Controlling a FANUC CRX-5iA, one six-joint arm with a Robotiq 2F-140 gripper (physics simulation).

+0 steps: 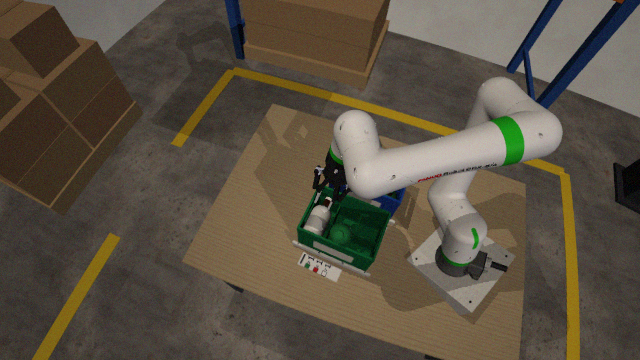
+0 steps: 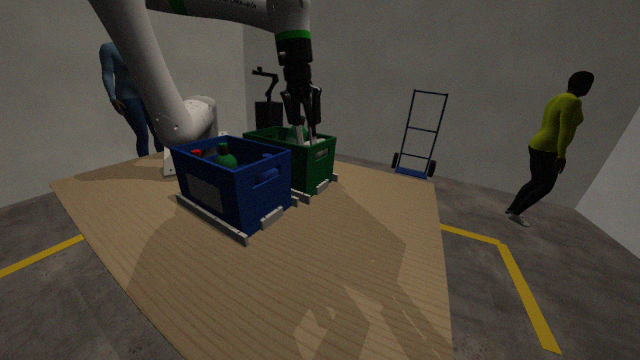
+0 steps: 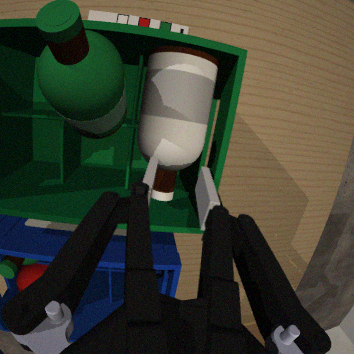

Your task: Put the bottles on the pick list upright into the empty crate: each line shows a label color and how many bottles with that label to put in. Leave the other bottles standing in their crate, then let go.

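Places are measured from the arm's base along level axes (x ahead, y left, z up), in millimetres.
Where they show: gripper, between the fingertips: (image 1: 323,203) (image 2: 307,146) (image 3: 176,173); arm's base, origin of its link: (image 1: 454,259) (image 2: 205,150).
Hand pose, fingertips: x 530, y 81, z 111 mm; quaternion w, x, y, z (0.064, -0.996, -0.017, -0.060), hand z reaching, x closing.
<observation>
Each offset is from my fingertips to the top centre of the thing.
A white bottle {11 mm back, 40 mm left, 9 mm up} (image 1: 317,219) (image 3: 175,107) lies tilted in an end compartment of the green crate {99 mm back, 27 mm left, 17 mm up} (image 1: 364,261) (image 2: 312,172) (image 3: 230,117), its brown neck and white cap low towards the blue crate. A green bottle {104 mm back, 73 mm left, 77 mm up} (image 1: 340,233) (image 2: 298,132) (image 3: 82,75) stands in the neighbouring compartment. My gripper (image 1: 327,197) (image 2: 306,136) (image 3: 176,173) is partly open and empty, its fingertips at the green crate's end, on either side of the white bottle's neck. The blue crate {101 mm back, 208 mm right, 17 mm up} (image 1: 395,204) (image 2: 247,200) (image 3: 145,252) holds a green bottle {195 mm back, 172 mm right, 5 mm up} (image 2: 226,160) and a red-capped bottle {186 mm back, 260 mm right, 5 mm up} (image 2: 196,152).
The pick list {83 mm back, 168 mm left, 156 mm down} (image 1: 320,267) (image 3: 104,16) lies beside the green crate and shows green, red and white marks; its counts are too small to read. Pale rails (image 1: 331,258) (image 2: 212,220) edge the crates. The blue crate stands close against the green crate. Two people stand beyond the table.
</observation>
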